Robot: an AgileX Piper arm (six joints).
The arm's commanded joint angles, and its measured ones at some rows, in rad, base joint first. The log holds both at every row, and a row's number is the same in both.
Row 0, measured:
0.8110 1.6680 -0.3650 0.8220 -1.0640 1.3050
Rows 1 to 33, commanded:
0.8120 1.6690 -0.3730 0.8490 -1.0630 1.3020
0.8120 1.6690 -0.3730 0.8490 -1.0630 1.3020
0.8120 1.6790 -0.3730 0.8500 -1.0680 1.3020
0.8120 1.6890 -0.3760 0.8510 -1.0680 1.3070
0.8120 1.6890 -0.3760 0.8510 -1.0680 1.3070
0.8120 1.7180 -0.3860 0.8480 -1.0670 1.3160
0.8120 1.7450 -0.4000 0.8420 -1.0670 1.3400
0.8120 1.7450 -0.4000 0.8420 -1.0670 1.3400
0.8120 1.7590 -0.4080 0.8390 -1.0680 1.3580
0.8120 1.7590 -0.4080 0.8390 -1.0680 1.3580
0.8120 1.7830 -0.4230 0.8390 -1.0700 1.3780
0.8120 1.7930 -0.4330 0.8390 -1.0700 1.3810
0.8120 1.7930 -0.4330 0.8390 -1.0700 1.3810
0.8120 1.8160 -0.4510 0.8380 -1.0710 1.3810
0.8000 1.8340 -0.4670 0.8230 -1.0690 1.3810
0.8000 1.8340 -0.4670 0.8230 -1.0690 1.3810
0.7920 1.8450 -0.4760 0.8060 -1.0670 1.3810
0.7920 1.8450 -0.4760 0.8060 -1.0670 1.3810
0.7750 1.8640 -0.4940 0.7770 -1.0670 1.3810
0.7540 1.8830 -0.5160 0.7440 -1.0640 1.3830
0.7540 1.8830 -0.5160 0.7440 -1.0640 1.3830
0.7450 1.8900 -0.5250 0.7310 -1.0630 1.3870
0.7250 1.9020 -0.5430 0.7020 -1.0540 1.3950
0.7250 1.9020 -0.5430 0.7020 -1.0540 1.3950
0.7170 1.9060 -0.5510 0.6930 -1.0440 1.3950
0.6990 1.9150 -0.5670 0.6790 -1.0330 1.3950
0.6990 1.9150 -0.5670 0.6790 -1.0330 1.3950
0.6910 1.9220 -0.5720 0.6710 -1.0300 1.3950
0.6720 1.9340 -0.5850 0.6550 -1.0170 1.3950
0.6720 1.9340 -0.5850 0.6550 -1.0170 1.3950
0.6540 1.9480 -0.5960 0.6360 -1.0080 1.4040
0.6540 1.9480 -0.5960 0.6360 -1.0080 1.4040
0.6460 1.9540 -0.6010 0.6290 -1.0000 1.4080
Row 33, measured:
0.6700 1.9400 -0.5830 0.6630 -1.0260 1.3930
